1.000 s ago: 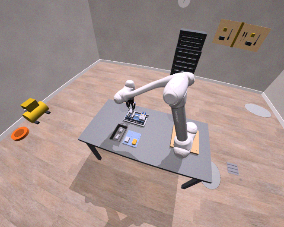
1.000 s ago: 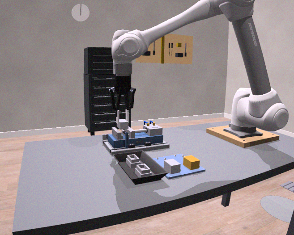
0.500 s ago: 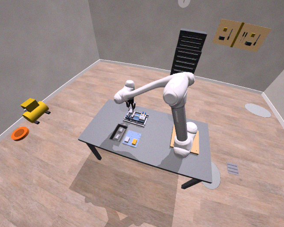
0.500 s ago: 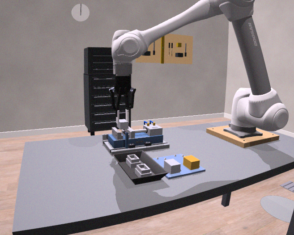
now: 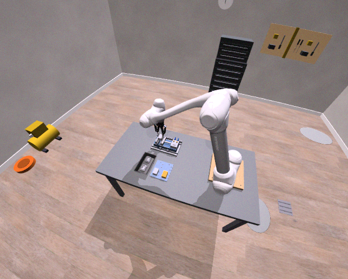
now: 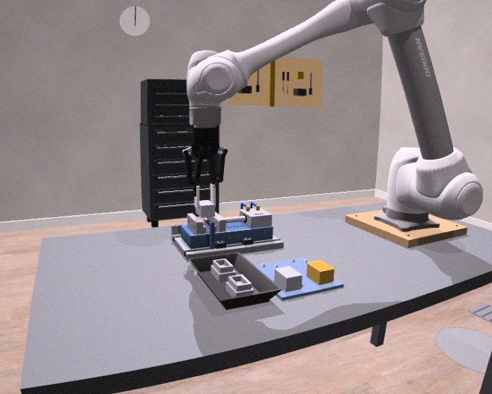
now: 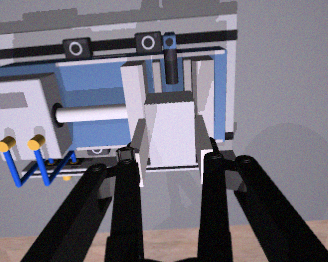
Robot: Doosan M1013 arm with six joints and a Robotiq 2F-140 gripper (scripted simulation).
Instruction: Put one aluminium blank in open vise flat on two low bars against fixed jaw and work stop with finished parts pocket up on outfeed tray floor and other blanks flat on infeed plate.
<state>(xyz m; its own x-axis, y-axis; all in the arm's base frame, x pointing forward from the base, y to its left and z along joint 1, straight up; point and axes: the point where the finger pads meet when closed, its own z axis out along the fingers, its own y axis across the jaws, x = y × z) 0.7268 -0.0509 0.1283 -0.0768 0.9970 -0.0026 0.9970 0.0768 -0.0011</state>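
Now: the dark work stop rod 7 cm below my hand and 5 cm to the left of it. Round my hand: piston rod (9 cm behind, 8 cm below); fixed jaw (8 cm below, 3 cm ahead, 1 cm to the left); moving jaw (8 cm below, 3 cm behind).
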